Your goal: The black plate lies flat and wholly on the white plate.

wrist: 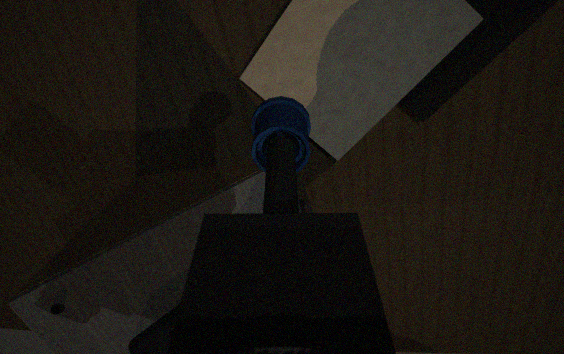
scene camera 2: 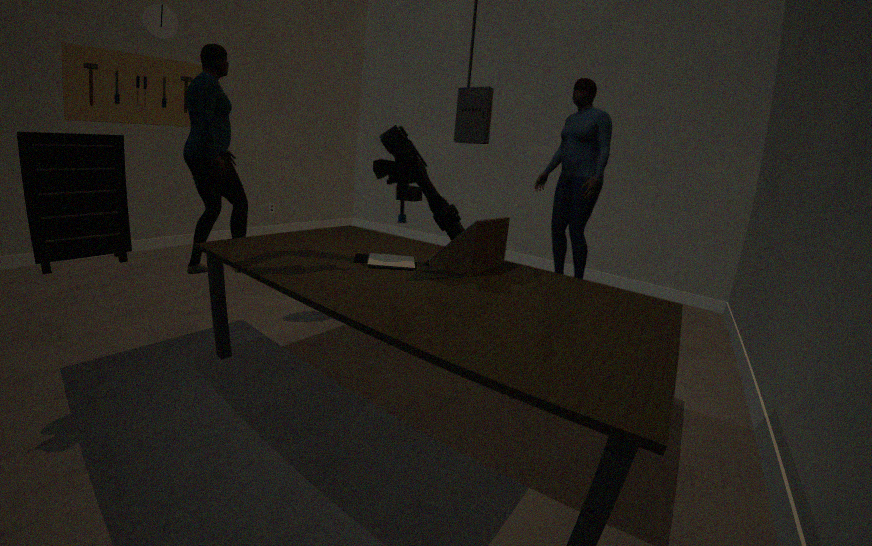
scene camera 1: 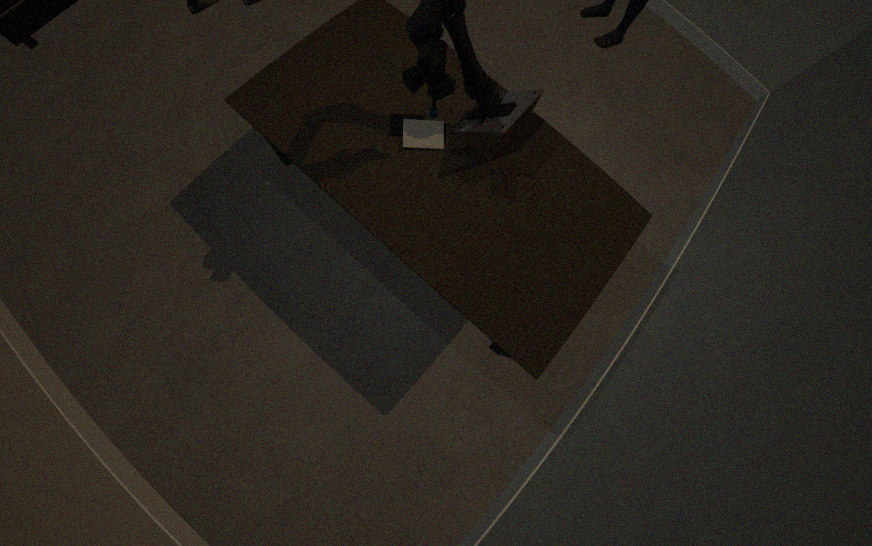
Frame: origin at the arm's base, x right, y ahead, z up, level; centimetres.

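Seen in the pictures: hand, its tool point: (wrist: 280,124) (scene camera 2: 402,222) (scene camera 1: 433,115); arm's base, origin of its link: (scene camera 2: 462,242) (scene camera 1: 490,112).
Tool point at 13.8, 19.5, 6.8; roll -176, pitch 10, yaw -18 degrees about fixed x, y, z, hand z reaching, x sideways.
Observation:
Pixels of each thing's middle, then the offset from my tool point to it, as dx, dy, dz. Level surfaces: height alone.
- white plate, middle of its body: (wrist: 348,50) (scene camera 2: 391,260) (scene camera 1: 423,134) +3.2, +0.0, -13.8
- black plate, middle of its body: (wrist: 447,22) (scene camera 2: 373,258) (scene camera 1: 407,124) +11.1, -0.1, -14.6
- brown table, height of its surface: dz -15.1
The white plate (scene camera 1: 423,136) (scene camera 2: 391,261) (wrist: 380,55) lies with its pale face up, partly in shadow. The black plate (scene camera 1: 396,124) (scene camera 2: 361,258) (wrist: 430,100) sticks out past one side of the white plate, at its left in both scene views. It appears to lie partly beneath the white plate; the rest of it is hidden. My gripper, a blue suction cup (scene camera 1: 433,113) (scene camera 2: 401,219) (wrist: 281,117), hangs above the plates, near one short edge of the white plate in the wrist view. The cup is open and holds nothing.
The plates are on a brown table (scene camera 1: 482,257) (scene camera 2: 514,347). My arm's base stands close to the right of the plates, with a slanted grey panel (scene camera 1: 524,106) (wrist: 135,265) beside it. Two people (scene camera 2: 209,122) (scene camera 2: 582,147) stand behind the table. The pictures are dark.

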